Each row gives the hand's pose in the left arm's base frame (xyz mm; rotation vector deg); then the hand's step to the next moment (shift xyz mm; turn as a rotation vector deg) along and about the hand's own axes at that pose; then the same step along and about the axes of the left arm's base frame.
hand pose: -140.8 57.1 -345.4 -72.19 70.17 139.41
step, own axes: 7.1 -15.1 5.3 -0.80 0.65 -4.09
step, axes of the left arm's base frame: -1.0 12.1 -12.6 2.75 -3.18 -0.32
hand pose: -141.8 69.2 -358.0 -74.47 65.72 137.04
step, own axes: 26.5 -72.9 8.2 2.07 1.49 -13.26
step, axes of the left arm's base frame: 14.6 50.6 -57.5 6.44 -10.76 -5.01
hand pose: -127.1 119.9 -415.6 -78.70 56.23 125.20
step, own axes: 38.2 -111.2 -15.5 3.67 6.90 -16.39
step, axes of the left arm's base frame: 63.1 63.1 -78.2 4.24 -16.82 -5.38
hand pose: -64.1 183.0 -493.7 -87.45 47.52 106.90
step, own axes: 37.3 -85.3 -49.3 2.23 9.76 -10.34
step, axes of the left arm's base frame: 89.3 18.2 -52.7 -1.44 -14.05 -2.76
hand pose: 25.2 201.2 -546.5 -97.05 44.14 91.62
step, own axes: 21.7 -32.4 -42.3 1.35 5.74 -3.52
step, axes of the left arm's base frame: 52.7 -13.9 -18.4 -2.38 -6.21 -1.71
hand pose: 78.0 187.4 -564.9 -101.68 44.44 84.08
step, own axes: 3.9 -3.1 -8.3 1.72 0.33 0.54
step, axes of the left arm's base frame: 7.9 -5.0 -2.4 -0.26 0.22 -1.80
